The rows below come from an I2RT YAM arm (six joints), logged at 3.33 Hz.
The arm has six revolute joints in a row. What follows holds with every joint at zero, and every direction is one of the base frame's.
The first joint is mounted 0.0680 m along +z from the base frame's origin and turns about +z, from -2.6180 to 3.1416 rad.
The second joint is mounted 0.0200 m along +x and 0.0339 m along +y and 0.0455 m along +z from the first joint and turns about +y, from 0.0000 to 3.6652 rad.
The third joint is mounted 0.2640 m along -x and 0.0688 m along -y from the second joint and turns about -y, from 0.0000 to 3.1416 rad.
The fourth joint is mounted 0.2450 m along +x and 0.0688 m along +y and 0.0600 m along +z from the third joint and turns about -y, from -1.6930 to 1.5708 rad.
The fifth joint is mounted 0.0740 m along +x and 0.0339 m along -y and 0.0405 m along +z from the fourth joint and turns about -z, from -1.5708 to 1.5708 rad.
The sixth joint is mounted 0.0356 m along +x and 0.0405 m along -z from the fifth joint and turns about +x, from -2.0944 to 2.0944 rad.
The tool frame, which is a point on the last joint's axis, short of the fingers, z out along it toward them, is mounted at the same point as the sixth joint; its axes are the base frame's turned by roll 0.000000, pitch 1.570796 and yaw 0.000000 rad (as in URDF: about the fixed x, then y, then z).
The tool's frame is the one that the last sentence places.
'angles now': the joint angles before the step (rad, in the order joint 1, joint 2, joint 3, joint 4, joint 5, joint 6). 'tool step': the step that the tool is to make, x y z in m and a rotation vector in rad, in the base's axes. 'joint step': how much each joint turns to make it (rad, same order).
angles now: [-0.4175 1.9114 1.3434 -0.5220 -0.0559 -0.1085]
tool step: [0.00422 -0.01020 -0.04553 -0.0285 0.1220 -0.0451]
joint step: [-0.0115 0.1217 0.0000 0.0221 0.0832 -0.0012]
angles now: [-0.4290 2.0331 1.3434 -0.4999 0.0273 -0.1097]
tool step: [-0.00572 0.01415 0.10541 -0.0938 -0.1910 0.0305]
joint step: [0.0271 -0.2190 0.0911 -0.0973 0.0061 -0.0072]
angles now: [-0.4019 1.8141 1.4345 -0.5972 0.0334 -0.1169]
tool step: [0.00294 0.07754 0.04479 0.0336 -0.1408 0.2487]
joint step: [0.1858 -0.1304 -0.0095 0.0027 -0.0977 -0.0046]
